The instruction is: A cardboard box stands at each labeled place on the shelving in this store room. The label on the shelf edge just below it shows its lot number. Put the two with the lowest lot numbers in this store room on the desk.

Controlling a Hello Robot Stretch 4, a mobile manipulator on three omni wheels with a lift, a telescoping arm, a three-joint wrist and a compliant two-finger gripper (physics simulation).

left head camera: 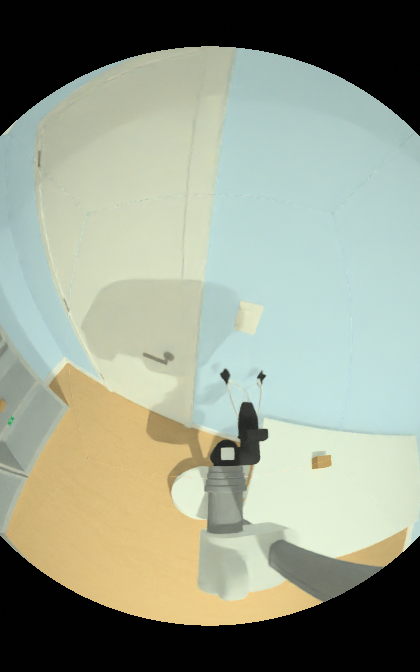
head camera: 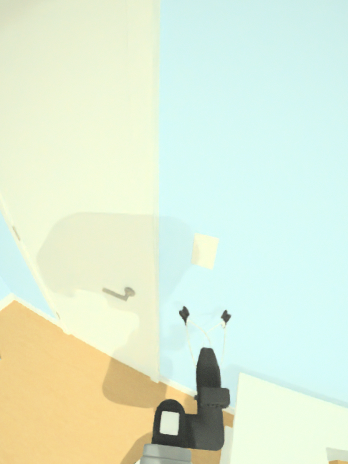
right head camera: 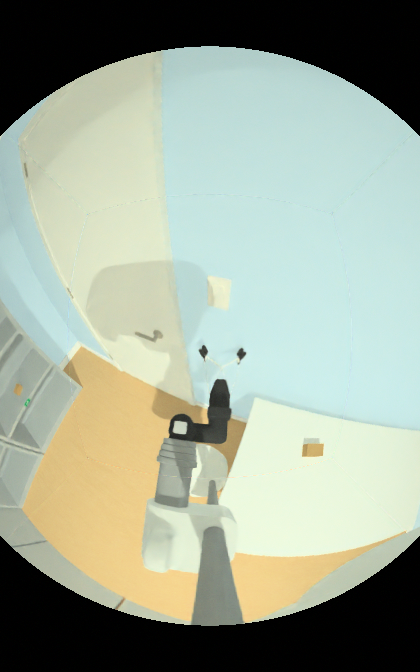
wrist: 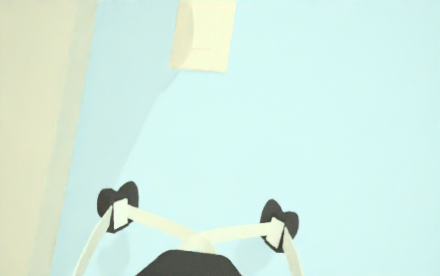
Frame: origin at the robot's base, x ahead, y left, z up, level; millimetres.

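Seen in the pictures: gripper, fingertip midpoint: (head camera: 204, 308) (wrist: 200, 206).
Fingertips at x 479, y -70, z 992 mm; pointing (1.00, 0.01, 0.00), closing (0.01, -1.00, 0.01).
Note:
Pixels of each thing's middle, then the offset from my fingertips to it. "spot": a spot on its surface instead. Level surfaces: height alone.
- white desk, its level: dz -301 mm
- lever handle, surface spot: (head camera: 119, 293) spot: dx +131, dy +356, dz -141 mm
- pale plate, body centre: (wrist: 203, 21) (head camera: 203, 251) dx +52, dy +28, dz +199 mm
My gripper (head camera: 205, 316) (left head camera: 243, 376) (right head camera: 222, 353) (wrist: 200, 206) is open, with nothing between its fingertips, in front of the pale blue wall beside the door. One brown cardboard box (left head camera: 321, 461) (right head camera: 313, 450) stands on the white desk (head camera: 290, 420) (left head camera: 370, 480) (right head camera: 370, 480), to the right of the gripper and apart from it. The grey shelving (left head camera: 37, 430) (right head camera: 55, 415) is at the far left in both side head views. A small brown box (left head camera: 2, 405) (right head camera: 18, 389) stands in it, near a small green mark (left head camera: 11, 420) (right head camera: 27, 402). No lot number is readable.
A cream door (head camera: 95, 165) (left head camera: 135, 240) (right head camera: 120, 210) with a lever handle (head camera: 119, 293) (left head camera: 159, 358) (right head camera: 150, 335) is left of the gripper. A pale plate (head camera: 205, 251) (left head camera: 249, 317) (right head camera: 219, 292) (wrist: 207, 37) is on the wall ahead. The desk's near left corner is close to the wrist's right side.

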